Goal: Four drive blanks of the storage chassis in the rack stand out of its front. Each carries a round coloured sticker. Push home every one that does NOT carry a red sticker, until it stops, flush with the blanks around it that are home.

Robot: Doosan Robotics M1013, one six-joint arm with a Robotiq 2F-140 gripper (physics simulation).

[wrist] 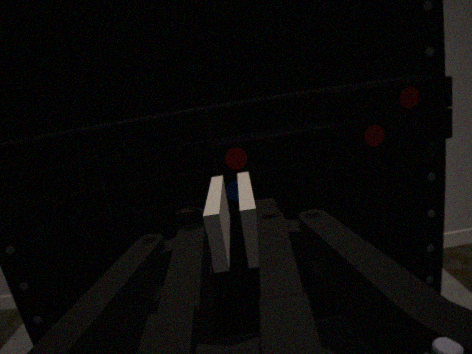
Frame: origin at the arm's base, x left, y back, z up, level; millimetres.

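Seen in the pictures: gripper, fingertip midpoint: (233, 195).
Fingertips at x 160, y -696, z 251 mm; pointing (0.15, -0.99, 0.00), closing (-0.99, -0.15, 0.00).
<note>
A point is followed by its place in that frame.
The storage chassis shows very dark in the wrist view, and the outlines of its blanks are hard to make out. A blue sticker (233, 191) @[z 234, x 172, y -756 mm] shows through the narrow gap between the fingers, partly covered by the right one. A red sticker (236, 158) @[z 263, x 165, y -758 mm] is just above it. Two more red stickers, a lower one (374, 135) @[z 263, x 45, y -786 mm] and a higher one (409, 97) @[z 291, x 11, y -794 mm], are at the right. My gripper (233, 195) @[z 251, x 160, y -696 mm] is shut to a narrow gap with nothing seen held, its pale fingertips in front of the blue sticker's blank. Whether they touch it cannot be told.
The dark rack's right post (436, 200) @[z 166, x -40, y -857 mm] has a column of round light spots. Two dark blocks jut out past it at the upper right. A grey wall (459, 150) stands behind on the right. A small white round-ended thing (447, 346) shows at the bottom right.
</note>
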